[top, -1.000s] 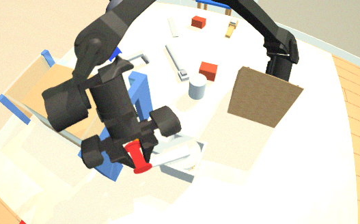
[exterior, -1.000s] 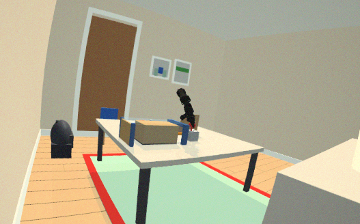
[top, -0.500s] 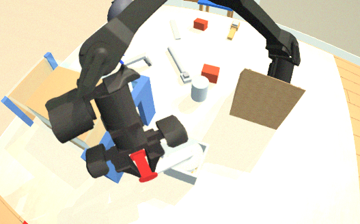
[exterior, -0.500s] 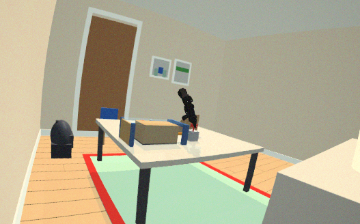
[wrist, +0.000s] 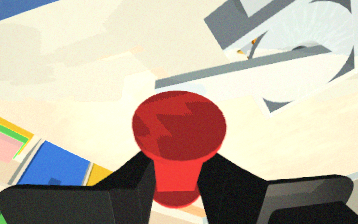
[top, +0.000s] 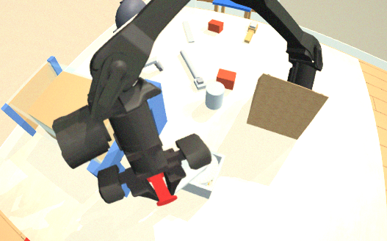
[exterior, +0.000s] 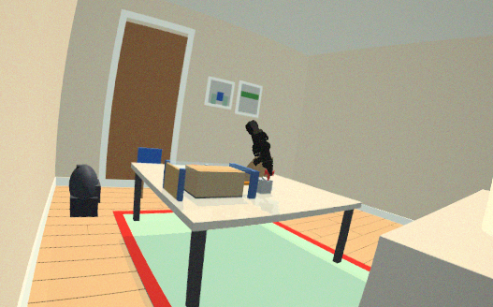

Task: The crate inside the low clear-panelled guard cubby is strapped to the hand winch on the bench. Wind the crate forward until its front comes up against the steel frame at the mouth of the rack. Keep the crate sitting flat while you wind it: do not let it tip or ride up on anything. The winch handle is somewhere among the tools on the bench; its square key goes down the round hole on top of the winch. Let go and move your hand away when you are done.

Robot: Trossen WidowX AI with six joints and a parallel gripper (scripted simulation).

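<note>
My gripper tip is now 10 mm past the winch handle, 40 mm to the left of it and 30 mm above it. Round my gripper tip: grey winch (50 mm behind, 110 mm to the right, 100 mm below); blue steel frame (120 mm ahead, 110 mm to the right, 30 mm below); red spool-shaped grip (10 mm ahead, 10 mm to the right).
</note>
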